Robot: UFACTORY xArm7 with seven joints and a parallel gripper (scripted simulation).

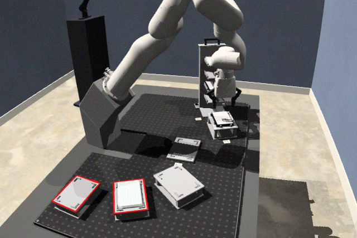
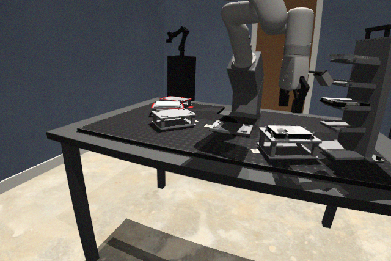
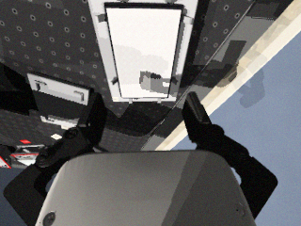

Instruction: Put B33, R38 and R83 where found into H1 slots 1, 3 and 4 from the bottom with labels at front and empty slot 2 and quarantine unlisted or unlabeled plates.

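My hand is 10 mm past the pinned regrip nest RG, 10 mm to the right of it and 90 mm above it. The rest, counted from my hand: plate hotel H1: 150 mm behind, 230 mm to the left, 40 mm above; H1 deck label: 160 mm behind, 60 mm to the left, 150 mm below.
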